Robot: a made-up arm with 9 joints. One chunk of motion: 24 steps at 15 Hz.
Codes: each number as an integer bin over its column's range. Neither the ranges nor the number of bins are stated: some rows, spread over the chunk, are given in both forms.
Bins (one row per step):
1: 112 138 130 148 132 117 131 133 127
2: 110 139 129 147 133 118 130 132 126
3: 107 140 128 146 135 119 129 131 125
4: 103 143 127 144 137 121 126 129 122
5: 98 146 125 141 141 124 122 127 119
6: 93 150 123 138 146 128 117 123 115
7: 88 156 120 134 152 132 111 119 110
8: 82 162 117 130 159 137 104 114 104
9: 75 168 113 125 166 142 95 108 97
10: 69 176 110 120 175 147 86 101 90
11: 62 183 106 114 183 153 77 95 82
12: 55 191 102 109 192 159 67 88 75
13: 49 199 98 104 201 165 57 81 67
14: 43 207 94 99 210 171 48 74 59
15: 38 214 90 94 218 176 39 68 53
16: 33 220 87 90 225 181 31 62 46
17: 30 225 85 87 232 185 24 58 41
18: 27 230 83 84 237 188 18 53 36
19: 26 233 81 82 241 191 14 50 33
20: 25 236 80 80 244 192 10 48 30
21: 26 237 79 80 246 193 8 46 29
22: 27 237 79 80 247 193 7 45 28
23: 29 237 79 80 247 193 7 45 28
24: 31 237 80 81 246 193 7 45 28
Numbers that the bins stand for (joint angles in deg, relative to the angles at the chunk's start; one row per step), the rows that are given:
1: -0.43 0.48 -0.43 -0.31 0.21 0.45 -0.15 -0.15 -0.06
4: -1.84 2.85 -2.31 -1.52 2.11 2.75 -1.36 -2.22 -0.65
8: -5.14 11.87 -8.59 -5.75 10.48 11.98 -6.71 -9.99 -2.76
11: -8.27 21.84 -15.49 -10.58 19.61 21.20 -13.28 -19.82 -5.35
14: -11.25 33.22 -23.02 -15.11 29.88 31.58 -20.33 -30.69 -8.06
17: -13.29 41.76 -28.67 -18.73 38.25 39.65 -26.16 -38.98 -10.18
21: -13.92 47.46 -32.43 -20.84 43.58 44.26 -30.05 -45.19 -11.59
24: -13.14 47.46 -31.80 -20.54 43.58 44.26 -30.30 -45.71 -11.71
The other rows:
2: -0.75 0.96 -1.06 -0.61 0.59 1.02 -0.39 -0.67 -0.18
3: -1.22 1.43 -1.69 -0.91 1.35 1.60 -0.64 -1.19 -0.29
5: -2.63 4.28 -3.57 -2.42 3.64 4.48 -2.34 -3.26 -1.00
6: -3.41 6.18 -4.82 -3.33 5.54 6.79 -3.55 -5.33 -1.47
7: -4.20 9.02 -6.71 -4.54 7.82 9.09 -5.01 -7.40 -2.06
9: -6.24 14.72 -11.10 -7.25 13.15 14.86 -8.90 -13.09 -3.59
10: -7.18 18.51 -12.98 -8.76 16.57 17.74 -11.09 -16.72 -4.41
12: -9.37 25.63 -18.00 -12.09 23.04 24.66 -15.71 -23.45 -6.18
13: -10.31 29.43 -20.51 -13.60 26.46 28.12 -18.14 -27.07 -7.12
15: -12.04 36.55 -25.53 -16.62 32.93 34.46 -22.52 -33.80 -8.76
16: -12.82 39.39 -27.41 -17.82 35.59 37.34 -24.46 -36.91 -9.59
18: -13.76 44.14 -29.92 -19.64 40.15 41.38 -27.62 -41.56 -10.76
19: -13.92 45.56 -31.18 -20.24 41.67 43.11 -28.60 -43.12 -11.12
20: -14.08 46.98 -31.80 -20.84 42.82 43.68 -29.57 -44.15 -11.47
22: -13.76 47.46 -32.43 -20.84 43.96 44.26 -30.30 -45.71 -11.71
23: -13.45 47.46 -32.43 -20.84 43.96 44.26 -30.30 -45.71 -11.71

